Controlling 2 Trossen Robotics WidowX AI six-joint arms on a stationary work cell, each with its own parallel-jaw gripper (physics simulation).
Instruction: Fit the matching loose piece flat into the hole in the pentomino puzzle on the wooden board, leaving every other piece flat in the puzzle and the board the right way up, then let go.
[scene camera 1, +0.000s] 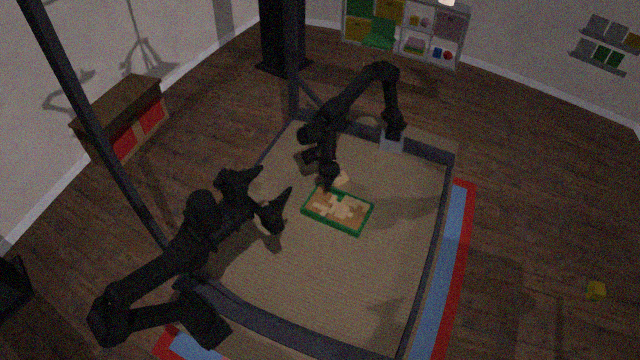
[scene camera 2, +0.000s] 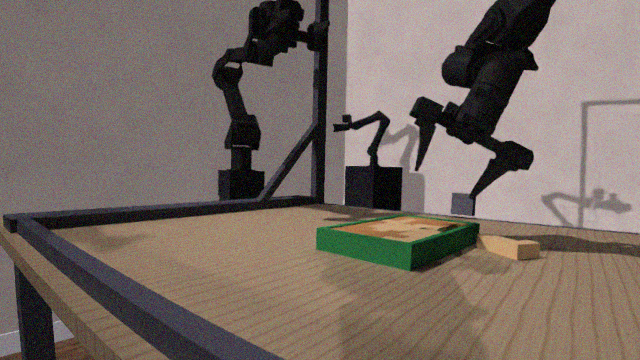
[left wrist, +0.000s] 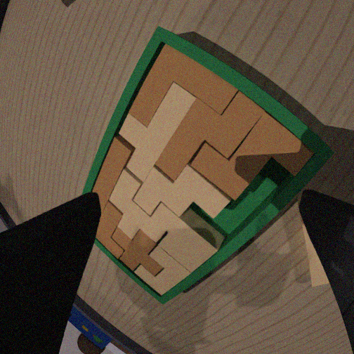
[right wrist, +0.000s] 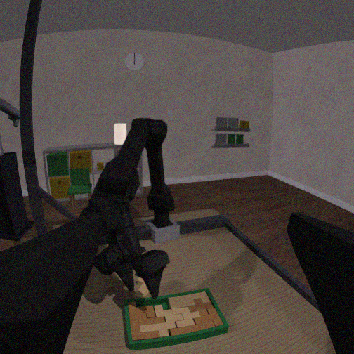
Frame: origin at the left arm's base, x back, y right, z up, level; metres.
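Seen in the pictures: left gripper, fingertip midpoint: (scene camera 1: 325, 183) (scene camera 2: 443, 184); right gripper, fingertip midpoint: (scene camera 1: 276, 176) (scene camera 2: 310, 17); left arm's base, origin of the base link: (scene camera 1: 392, 135); right arm's base, origin of the base link: (scene camera 1: 202, 322) (scene camera 2: 241, 170).
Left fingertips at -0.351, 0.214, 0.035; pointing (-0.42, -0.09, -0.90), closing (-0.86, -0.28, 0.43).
Pixels of each thing's top centre, then the offset from my left fingertips to it, as dx, dy, dz. "*": a spot on its surface instead. Level surfaces: height alone.
- puzzle board with a green rim, middle of its top: (scene camera 2: 405, 225) (scene camera 1: 338, 206) -0.042, -0.053, -0.058
- hole with a green floor, surface spot: (scene camera 1: 340, 198) * +0.010, -0.054, -0.079
- loose light-wood piece, middle of its top: (scene camera 2: 507, 238) (scene camera 1: 337, 177) +0.094, -0.026, -0.068
- wooden table, its level: dz -0.087
- raised dark frame, surface spot: (scene camera 2: 125, 290) * -0.144, -0.411, -0.067
The puzzle board with a green rim (scene camera 1: 330, 224) (scene camera 2: 365, 250) (left wrist: 200, 55) (right wrist: 175, 340) lies right way up, its light and brown pieces looking flat. A hole with a green floor (scene camera 1: 340, 198) (left wrist: 245, 210) is open at one long edge. The loose light-wood piece (scene camera 1: 342, 178) (scene camera 2: 528, 251) (left wrist: 315, 265) (right wrist: 141, 286) lies on the table just outside that edge, partly behind a finger in the left wrist view; whether it touches the rim is unclear. My left gripper (scene camera 1: 320, 182) (scene camera 2: 445, 183) (left wrist: 205, 202) (right wrist: 142, 293) is open and empty above the board's edge. My right gripper (scene camera 1: 275, 178) (right wrist: 198, 224) is open and empty, off to the board's left in scene camera 1.
The wooden table (scene camera 1: 310, 280) (scene camera 2: 250, 300) has a raised dark frame (scene camera 1: 425, 270) (scene camera 2: 125, 290) around it. A dark upright post (scene camera 1: 292, 60) (scene camera 2: 320, 100) stands at the table's edge. The left arm reaches over the table close behind the board in scene camera 1.
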